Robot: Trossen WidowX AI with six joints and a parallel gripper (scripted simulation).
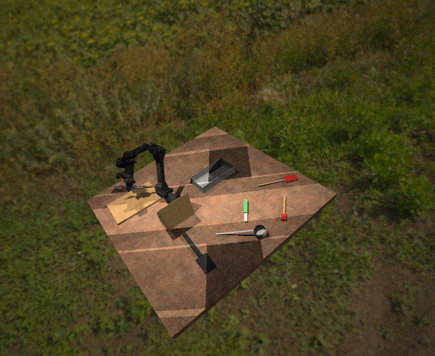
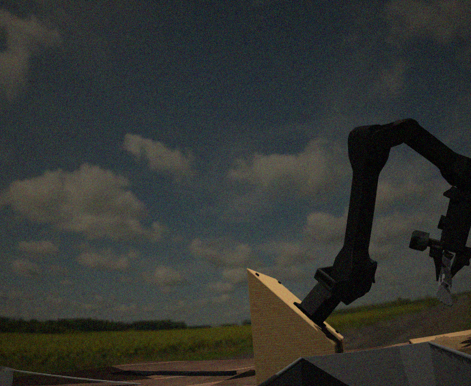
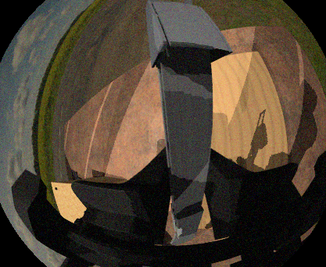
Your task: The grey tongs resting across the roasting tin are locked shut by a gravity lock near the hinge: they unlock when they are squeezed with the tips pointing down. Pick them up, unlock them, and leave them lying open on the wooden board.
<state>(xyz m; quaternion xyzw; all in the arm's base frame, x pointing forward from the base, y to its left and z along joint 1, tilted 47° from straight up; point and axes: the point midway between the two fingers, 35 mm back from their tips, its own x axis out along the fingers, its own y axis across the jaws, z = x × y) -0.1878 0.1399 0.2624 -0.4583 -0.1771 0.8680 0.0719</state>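
Right now the pale wooden board is 140 mm below my gripper tip, 40 mm to the left of it and 10 mm ahead of it. From my gripper tip the other things lie so: black spatula 640 mm to the right, 170 mm ahead, 140 mm below; then grey roasting tin 590 mm ahead, 140 mm to the right, 120 mm below.
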